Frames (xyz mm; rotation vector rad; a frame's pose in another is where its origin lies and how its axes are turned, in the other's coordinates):
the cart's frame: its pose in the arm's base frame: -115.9 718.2 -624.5 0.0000 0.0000 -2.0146
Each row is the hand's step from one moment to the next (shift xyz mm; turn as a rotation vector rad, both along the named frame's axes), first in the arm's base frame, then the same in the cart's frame.
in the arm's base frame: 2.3 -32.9 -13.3 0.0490 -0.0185 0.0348
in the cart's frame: 28.7 16.2 -13.3 -0.0043 0.0522 0.0348
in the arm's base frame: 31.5 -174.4 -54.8 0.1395 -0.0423 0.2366
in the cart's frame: 144.0 103.3 -54.8 -0.0217 0.1441 0.2366
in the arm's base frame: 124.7 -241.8 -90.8 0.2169 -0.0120 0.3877
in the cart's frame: 164.8 216.4 -90.8 -0.0823 0.2010 0.3877
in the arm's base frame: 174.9 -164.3 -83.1 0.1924 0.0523 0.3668
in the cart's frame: 73.3 228.5 -83.1 -0.1298 0.1513 0.3668
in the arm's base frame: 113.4 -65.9 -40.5 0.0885 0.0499 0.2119
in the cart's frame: 10.8 130.7 -40.5 -0.0831 0.0585 0.2119
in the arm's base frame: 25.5 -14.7 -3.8 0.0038 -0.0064 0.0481
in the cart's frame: 2.3 29.3 -3.8 0.0041 0.0062 0.0481
